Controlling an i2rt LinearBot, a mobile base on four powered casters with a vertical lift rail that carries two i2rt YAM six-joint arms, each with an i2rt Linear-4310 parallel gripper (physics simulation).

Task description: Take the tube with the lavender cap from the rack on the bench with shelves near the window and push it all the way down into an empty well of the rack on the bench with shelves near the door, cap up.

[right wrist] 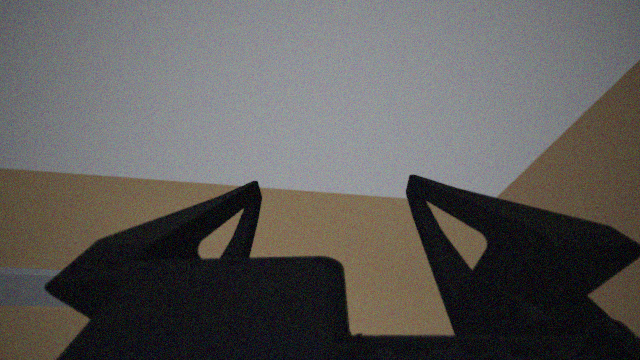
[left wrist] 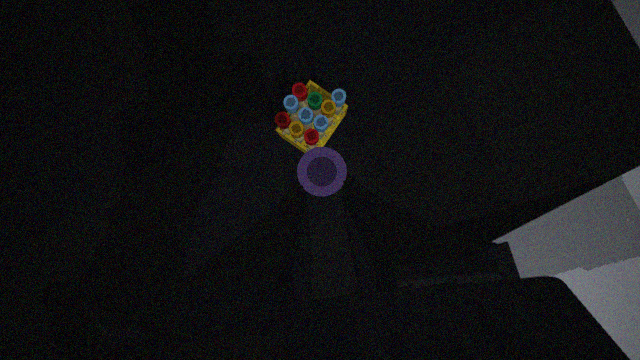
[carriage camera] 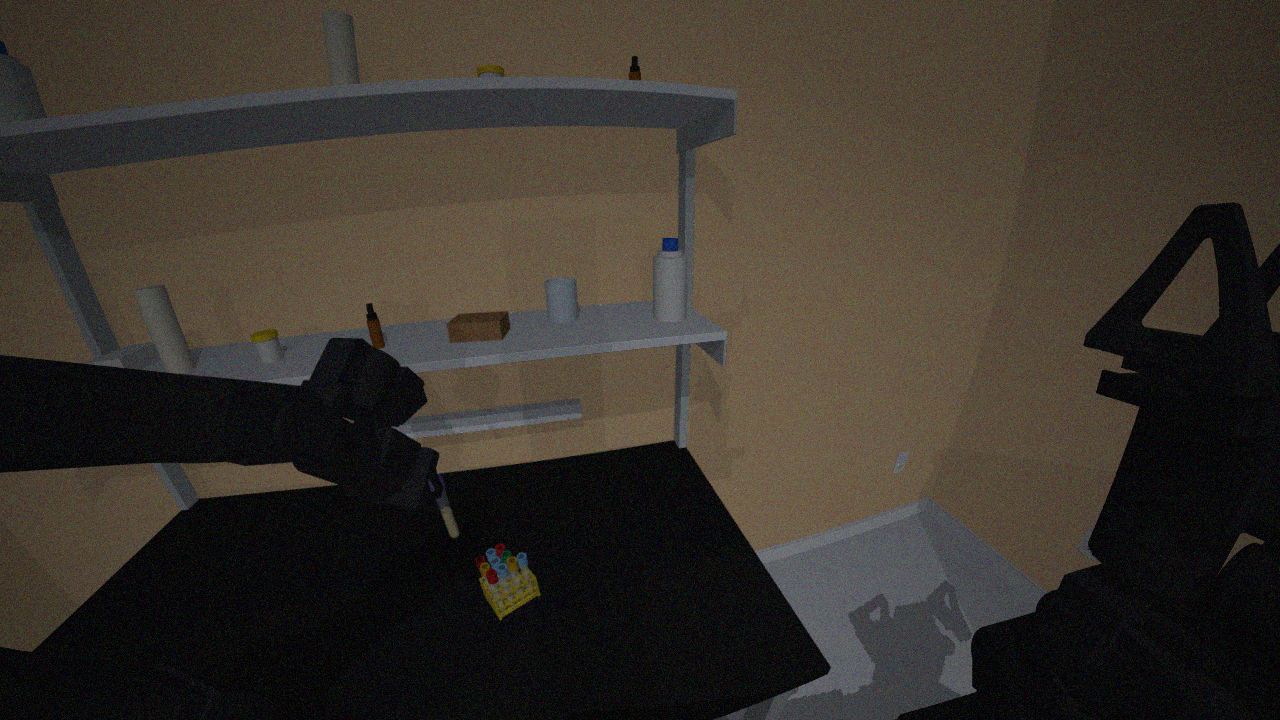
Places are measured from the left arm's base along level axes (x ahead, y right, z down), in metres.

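Pixels of known places: left gripper, fingertip midpoint: [left wrist: 323, 187] [carriage camera: 435, 491]; right gripper, fingertip midpoint: [right wrist: 332, 186] [carriage camera: 1271, 214].
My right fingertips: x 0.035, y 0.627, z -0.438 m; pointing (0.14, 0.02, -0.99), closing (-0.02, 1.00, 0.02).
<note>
Behind a point stands the place of what it marks.
My left gripper [carriage camera: 435, 484] {z -0.087, x 0.316, y 0.066 m} [left wrist: 323, 187] {z -0.087, x 0.316, y 0.066 m} is shut on the tube with the lavender cap [carriage camera: 449, 519] {z -0.035, x 0.318, y 0.071 m} [left wrist: 321, 171] {z -0.104, x 0.322, y 0.067 m}. The cap is up and faces the left wrist camera; the pale lower end hangs free above the bench and looks slanted in the carriage view. The yellow rack [carriage camera: 510, 606] {z 0.276, x 0.395, y 0.084 m} [left wrist: 335, 125] {z 0.253, x 0.408, y 0.114 m} stands on the black bench, right of and below the tube in the carriage view, beyond the cap in the left wrist view. It holds several tubes with red, light blue, amber and green caps. Its empty wells are hard to make out. My right gripper [right wrist: 332, 186] {z -0.438, x 0.035, y 0.628 m} is open and empty, raised far right.
Two grey shelves [carriage camera: 617, 326] {z -0.174, x 0.725, y 0.319 m} [carriage camera: 572, 102] {z -0.612, x 0.699, y 0.248 m} above the back of the black bench [carriage camera: 626, 537] {z 0.283, x 0.572, y 0.318 m} carry bottles, jars and a brown box [carriage camera: 478, 326] {z -0.205, x 0.664, y 0.041 m}. A shelf post [carriage camera: 685, 205] {z -0.422, x 0.917, y 0.497 m} rises at the bench's back right. Pale floor [carriage camera: 859, 573] {z 1.046, x 0.911, y 1.344 m} lies right of the bench.
</note>
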